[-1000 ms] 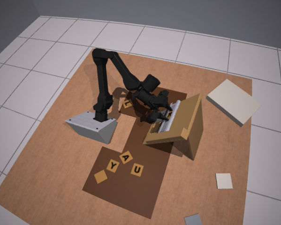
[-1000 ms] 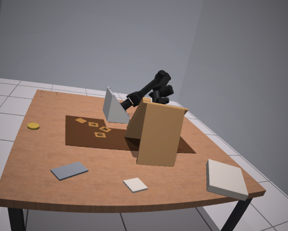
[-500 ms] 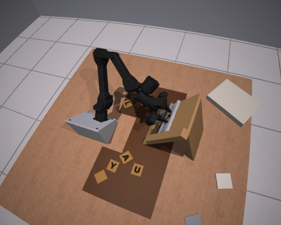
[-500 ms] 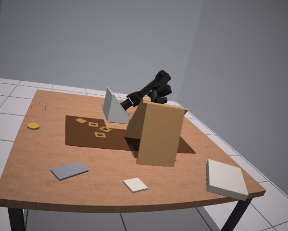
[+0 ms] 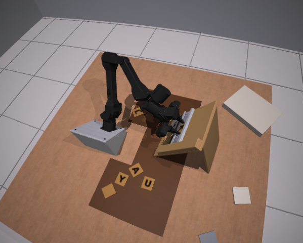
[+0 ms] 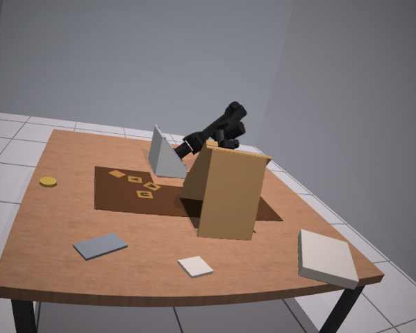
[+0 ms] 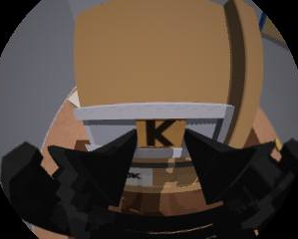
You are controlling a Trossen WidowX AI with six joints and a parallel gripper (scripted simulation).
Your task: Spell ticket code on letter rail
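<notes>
My gripper tip is now 80 mm above the white ticket, 60 mm past it and 50 mm to the right of it. Round my gripper tip: dark brown mat 160 mm behind, 150 mm below, 110 mm to the right; small white pad 380 mm ahead, 150 mm below, 130 mm to the right; blank tile 400 mm to the right, 210 mm behind, 150 mm below.
</notes>
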